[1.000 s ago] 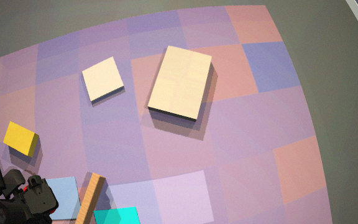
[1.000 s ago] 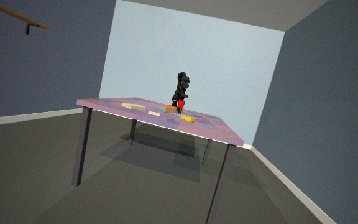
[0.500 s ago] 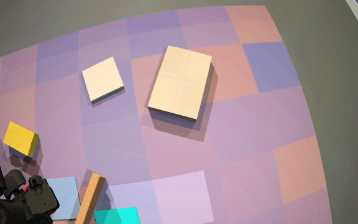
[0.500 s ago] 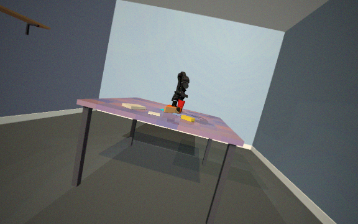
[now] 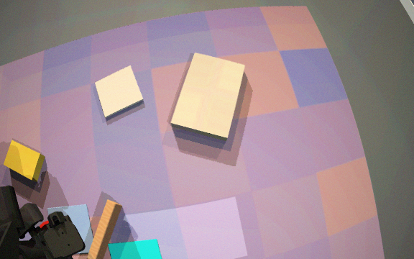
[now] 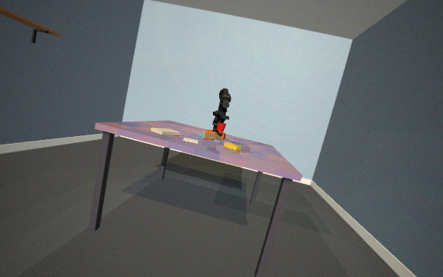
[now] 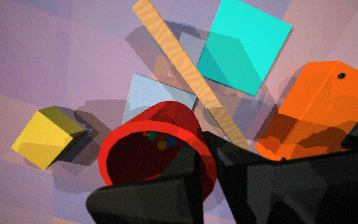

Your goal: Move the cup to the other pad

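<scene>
The teal pad is 50 mm behind my gripper tip, 110 mm to the right of it and 130 mm below it. Also, from my gripper tip: red cup (30 mm ahead, 10 mm to the left); light blue pad (50 mm ahead, 40 mm to the left, 130 mm below); wooden block (30 mm to the right, 100 mm below).
</scene>
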